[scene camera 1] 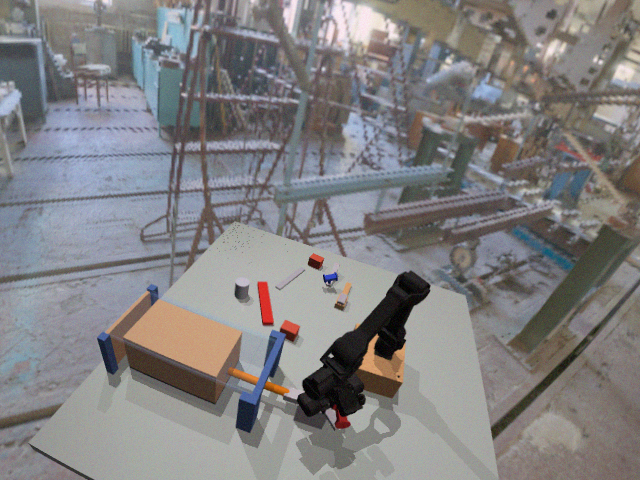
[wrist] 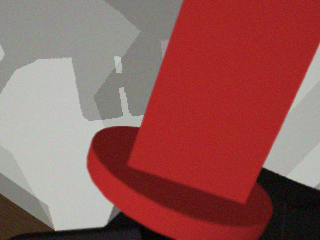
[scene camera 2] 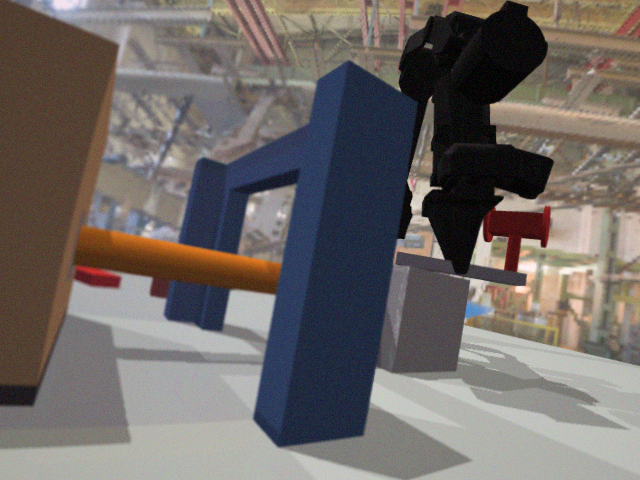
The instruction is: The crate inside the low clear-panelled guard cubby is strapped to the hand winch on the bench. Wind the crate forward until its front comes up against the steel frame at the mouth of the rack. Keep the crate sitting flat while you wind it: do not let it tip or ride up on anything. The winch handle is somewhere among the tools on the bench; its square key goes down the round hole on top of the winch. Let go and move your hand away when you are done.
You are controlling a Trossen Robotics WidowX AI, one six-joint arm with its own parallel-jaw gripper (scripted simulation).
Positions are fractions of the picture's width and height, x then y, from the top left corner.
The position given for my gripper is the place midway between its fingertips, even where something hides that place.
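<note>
My own gripper (scene camera 2: 0.72, 0.57) is in sight, and I find the gripper (scene camera 1: 0.51, 0.86) from another view, as well as the gripper (wrist: 0.61, 0.69). There is a red knob (scene camera 2: 0.81, 0.47), and I can see the knob (wrist: 0.71, 0.35) here too. I also see a grey winch (scene camera 2: 0.66, 0.69).
</note>
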